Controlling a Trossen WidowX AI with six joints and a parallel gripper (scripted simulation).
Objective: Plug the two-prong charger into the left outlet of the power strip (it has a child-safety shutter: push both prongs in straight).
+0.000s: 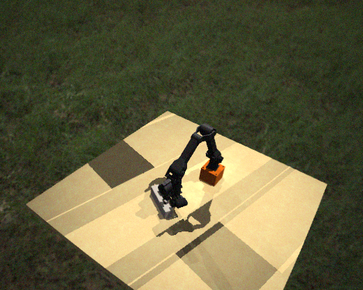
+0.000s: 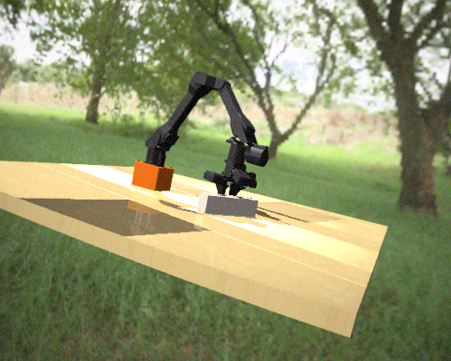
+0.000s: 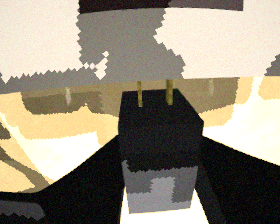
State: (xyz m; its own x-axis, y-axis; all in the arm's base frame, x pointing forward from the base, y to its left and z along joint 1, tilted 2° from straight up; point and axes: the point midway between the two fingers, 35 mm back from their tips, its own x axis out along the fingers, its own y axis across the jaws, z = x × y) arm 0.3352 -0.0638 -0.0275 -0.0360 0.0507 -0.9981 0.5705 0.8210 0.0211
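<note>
My gripper tip is 1 cm to the left of the charger, 1 cm below it and 1 cm short of it.
</note>
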